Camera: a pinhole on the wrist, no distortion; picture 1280 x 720 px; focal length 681.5 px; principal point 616.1 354.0 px. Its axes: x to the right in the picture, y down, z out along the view. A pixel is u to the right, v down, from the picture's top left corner.
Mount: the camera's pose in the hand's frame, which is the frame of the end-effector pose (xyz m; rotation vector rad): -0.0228 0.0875 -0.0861 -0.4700 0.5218 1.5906
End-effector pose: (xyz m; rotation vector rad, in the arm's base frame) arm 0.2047 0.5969 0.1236 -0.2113 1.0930 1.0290
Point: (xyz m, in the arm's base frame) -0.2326 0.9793 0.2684
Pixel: 1205 141
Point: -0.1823 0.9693 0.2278
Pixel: 1153 73
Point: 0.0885 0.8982 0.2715
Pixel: 639 217
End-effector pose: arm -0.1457 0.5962 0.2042 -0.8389 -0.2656 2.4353
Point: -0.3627 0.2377 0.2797
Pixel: 730 476
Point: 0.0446 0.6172 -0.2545
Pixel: behind the camera
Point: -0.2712 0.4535 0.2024
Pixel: 511 267
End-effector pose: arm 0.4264 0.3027 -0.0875 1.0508 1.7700 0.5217
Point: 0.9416 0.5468 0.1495
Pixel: 735 320
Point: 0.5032 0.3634 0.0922
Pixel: 895 518
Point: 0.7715 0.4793 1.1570
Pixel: outside the picture
